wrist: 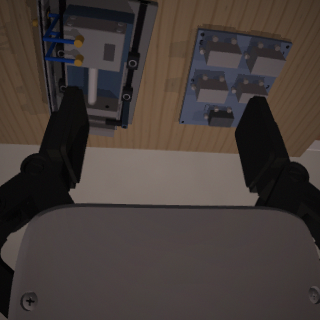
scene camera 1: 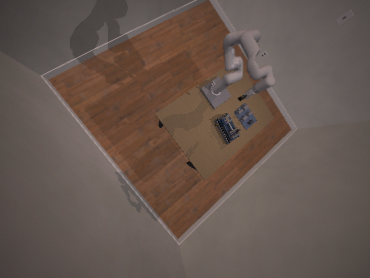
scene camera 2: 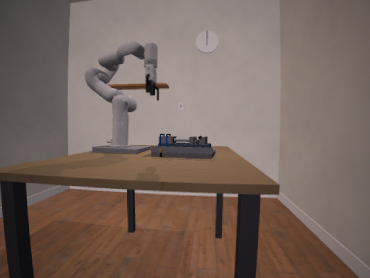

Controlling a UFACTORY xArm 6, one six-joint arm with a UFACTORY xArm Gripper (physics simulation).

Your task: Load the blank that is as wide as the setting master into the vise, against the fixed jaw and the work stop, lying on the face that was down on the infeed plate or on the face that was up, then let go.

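Where they show: gripper, fingertip midpoint: point(wrist: 165, 108) point(scene camera 1: 242, 96) point(scene camera 2: 150, 94); arm's base at its link origin: point(scene camera 1: 215, 90) point(scene camera 2: 120, 146).
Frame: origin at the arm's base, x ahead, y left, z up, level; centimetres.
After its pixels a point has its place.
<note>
My gripper point(scene camera 1: 242, 98) @(y -3.3, x 20.3, z 31.2 cm) point(scene camera 2: 154, 94) @(y -3.3, x 20.3, z 31.2 cm) point(wrist: 165, 108) @(y -3.3, x 20.3, z 31.2 cm) is open and empty, high above the table. The blue infeed plate point(wrist: 193, 114) @(y 8.3, x 54.3, z -1.9 cm) lies at the upper right of the wrist view, with light grey blocks point(wrist: 222, 57) @(y 9.6, x 35.4, z 1.7 cm) point(wrist: 267, 63) @(y 18.6, x 35.4, z 1.7 cm) point(wrist: 211, 93) @(y 9.7, x 44.2, z 1.7 cm) point(wrist: 251, 93) @(y 18.2, x 43.1, z 1.7 cm) and a smaller dark block point(wrist: 221, 118) @(y 14.5, x 52.5, z 0.6 cm) among round pins. The vise point(scene camera 1: 227, 128) @(y -16.8, x 40.7, z 3.3 cm) point(scene camera 2: 182, 146) @(y -19.0, x 41.0, z 2.2 cm) point(wrist: 100, 57) @(y -11.2, x 33.7, z 6.9 cm) stands beside the plate, at the upper left of the wrist view. It has grey jaw blocks, a pale rod, dark side rails and blue brackets with brass-coloured ends. I cannot tell which part is the setting master or compare widths.
The wooden table point(scene camera 1: 187, 137) @(y -56.9, x 22.4, z -2.7 cm) point(scene camera 2: 150, 172) @(y -59.1, x 35.7, z -2.7 cm) carries the vise and plate. The arm's base plate point(scene camera 1: 220, 100) @(y -2.1, x 12.2, z -0.3 cm) point(scene camera 2: 120, 149) @(y -13.6, x 6.3, z -0.5 cm) is on the same table. A wooden shelf point(scene camera 2: 132, 86) and a round clock point(scene camera 2: 207, 41) are on the wall behind the arm.
</note>
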